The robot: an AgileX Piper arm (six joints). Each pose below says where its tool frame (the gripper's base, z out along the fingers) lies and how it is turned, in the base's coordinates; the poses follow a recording.
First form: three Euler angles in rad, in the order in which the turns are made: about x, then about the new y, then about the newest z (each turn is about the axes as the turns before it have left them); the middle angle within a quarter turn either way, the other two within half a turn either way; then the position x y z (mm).
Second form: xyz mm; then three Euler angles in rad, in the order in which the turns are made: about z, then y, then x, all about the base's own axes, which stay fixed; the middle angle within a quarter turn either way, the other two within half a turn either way. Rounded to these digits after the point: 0 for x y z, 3 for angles.
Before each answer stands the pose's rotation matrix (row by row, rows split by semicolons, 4 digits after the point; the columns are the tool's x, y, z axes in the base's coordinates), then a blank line. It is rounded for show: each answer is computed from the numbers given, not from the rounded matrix.
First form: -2.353, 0.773, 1.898, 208, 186, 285
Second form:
-0.2301 -0.6778 0.6983; -0.5082 0.6956 0.5078; -0.8299 -0.2381 -0.5045

208, 186, 285, 1.898, 0.773, -2.353
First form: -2.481, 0.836, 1.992, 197, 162, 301
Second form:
-0.2741 -0.6118 0.7420; -0.5345 0.7383 0.4114; -0.7995 -0.2838 -0.5294

197, 162, 301, 1.992, 0.836, -2.481
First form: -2.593, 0.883, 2.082, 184, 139, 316
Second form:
-0.3106 -0.5537 0.7726; -0.5471 0.7689 0.3311; -0.7774 -0.3199 -0.5417

184, 139, 316, 2.082, 0.883, -2.593
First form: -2.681, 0.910, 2.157, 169, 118, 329
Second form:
-0.3395 -0.5113 0.7895; -0.5521 0.7879 0.2728; -0.7615 -0.3433 -0.5498

169, 118, 329, 2.157, 0.910, -2.681
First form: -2.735, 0.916, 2.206, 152, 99, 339
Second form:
-0.3613 -0.4902 0.7932; -0.5532 0.7975 0.2408; -0.7506 -0.3518 -0.5593

152, 99, 339, 2.206, 0.916, -2.735
